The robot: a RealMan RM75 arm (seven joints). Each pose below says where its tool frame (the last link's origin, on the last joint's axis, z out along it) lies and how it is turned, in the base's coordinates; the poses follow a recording.
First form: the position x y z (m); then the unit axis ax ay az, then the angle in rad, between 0 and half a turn.
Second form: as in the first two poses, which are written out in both.
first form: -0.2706 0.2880 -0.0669 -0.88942 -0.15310 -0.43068 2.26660
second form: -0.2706 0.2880 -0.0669 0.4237 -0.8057 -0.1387 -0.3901
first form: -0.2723 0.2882 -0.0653 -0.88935 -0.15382 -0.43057 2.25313
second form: -0.2723 0.2882 -0.0653 0.4298 -0.8030 -0.1389 -0.3888
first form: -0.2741 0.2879 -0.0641 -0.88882 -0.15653 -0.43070 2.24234
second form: -0.2741 0.2879 -0.0641 0.4346 -0.8005 -0.1410 -0.3879
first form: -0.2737 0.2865 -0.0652 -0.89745 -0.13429 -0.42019 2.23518
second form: -0.2737 0.2865 -0.0652 0.4379 -0.8068 -0.1207 -0.3778
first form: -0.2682 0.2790 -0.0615 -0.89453 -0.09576 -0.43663 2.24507
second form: -0.2682 0.2790 -0.0615 0.4334 -0.8062 -0.0863 -0.3935
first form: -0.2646 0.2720 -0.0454 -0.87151 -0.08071 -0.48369 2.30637
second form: -0.2646 0.2720 -0.0454 0.4056 -0.7966 -0.0738 -0.4421
